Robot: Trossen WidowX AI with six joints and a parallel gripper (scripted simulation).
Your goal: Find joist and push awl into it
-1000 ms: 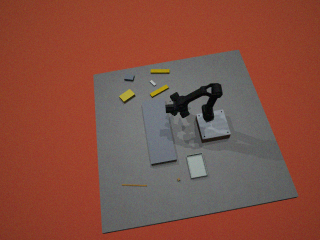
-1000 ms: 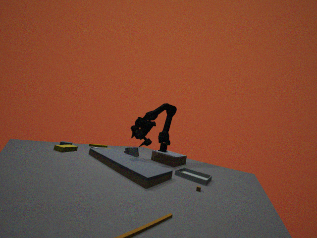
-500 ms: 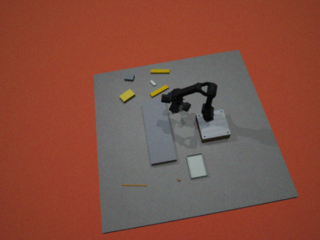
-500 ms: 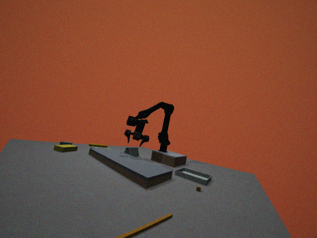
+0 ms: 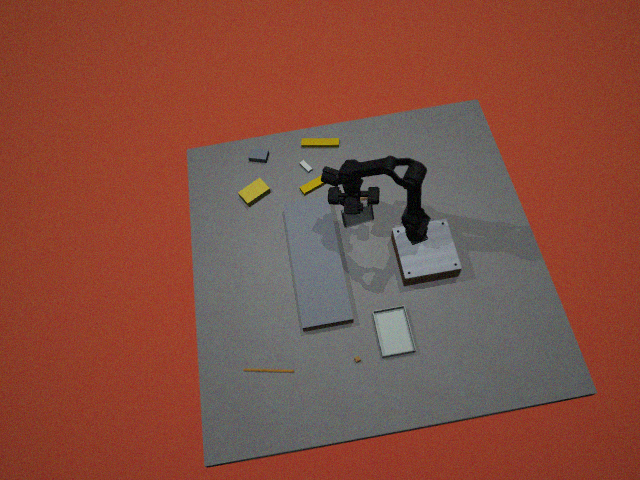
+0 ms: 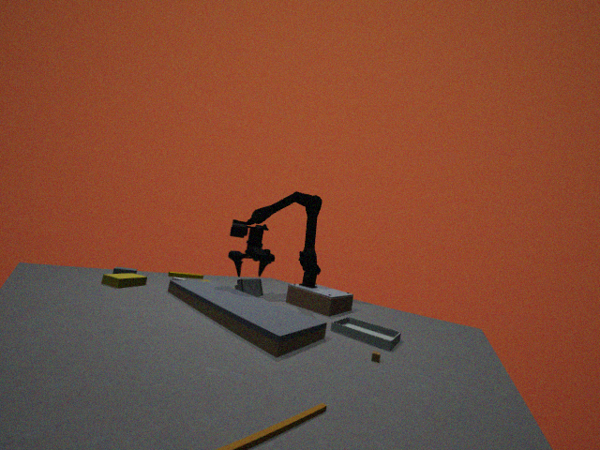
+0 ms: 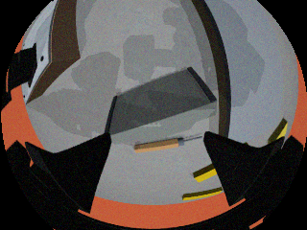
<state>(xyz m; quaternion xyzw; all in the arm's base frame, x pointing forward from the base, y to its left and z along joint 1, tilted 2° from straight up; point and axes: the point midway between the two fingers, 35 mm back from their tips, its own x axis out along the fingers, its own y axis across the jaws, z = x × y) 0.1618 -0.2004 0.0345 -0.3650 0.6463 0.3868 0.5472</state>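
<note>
Right now the stud finder is 20 mm behind my gripper tip, 10 mm to the right of it and 60 mm below it. Also, from my gripper tip: white piece: 110 mm ahead, 300 mm to the right, 70 mm below; then awl: 70 mm to the right, 70 mm below; then tray: 60 mm ahead, 490 mm to the left, 70 mm below.
</note>
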